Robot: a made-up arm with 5 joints.
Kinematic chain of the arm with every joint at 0, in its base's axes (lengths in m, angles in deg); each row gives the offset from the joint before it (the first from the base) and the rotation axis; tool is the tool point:
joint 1: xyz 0 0 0.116 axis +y
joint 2: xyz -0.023 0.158 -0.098 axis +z
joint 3: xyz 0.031 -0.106 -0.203 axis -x
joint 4: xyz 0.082 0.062 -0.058 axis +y
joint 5: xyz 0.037 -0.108 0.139 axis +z
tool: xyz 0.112 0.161 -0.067
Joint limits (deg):
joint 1: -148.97..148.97
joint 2: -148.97..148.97
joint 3: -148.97..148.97
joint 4: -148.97..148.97
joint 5: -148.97..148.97
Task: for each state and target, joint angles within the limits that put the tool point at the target. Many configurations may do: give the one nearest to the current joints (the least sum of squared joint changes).
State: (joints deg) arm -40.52 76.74 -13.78 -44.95 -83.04
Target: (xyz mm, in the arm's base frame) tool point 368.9 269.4 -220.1
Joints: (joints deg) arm -5.50 73.67 -43.57 -33.88 -105.48
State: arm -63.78 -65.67 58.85 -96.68 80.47
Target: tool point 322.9 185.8 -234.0
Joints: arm -71.17 -96.23 65.17 -64.66 90.42
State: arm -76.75 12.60 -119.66 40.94 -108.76
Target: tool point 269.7 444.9 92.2
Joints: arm -68.62 42.28 -140.95 61.62 -94.16
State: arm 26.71 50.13 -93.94 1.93 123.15
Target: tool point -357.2 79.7 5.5
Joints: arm 67.85 40.51 -100.17 -18.43 134.70
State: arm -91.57 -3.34 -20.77 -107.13 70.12
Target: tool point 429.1 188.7 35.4
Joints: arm -73.49 -2.99 -14.36 -104.45 75.50
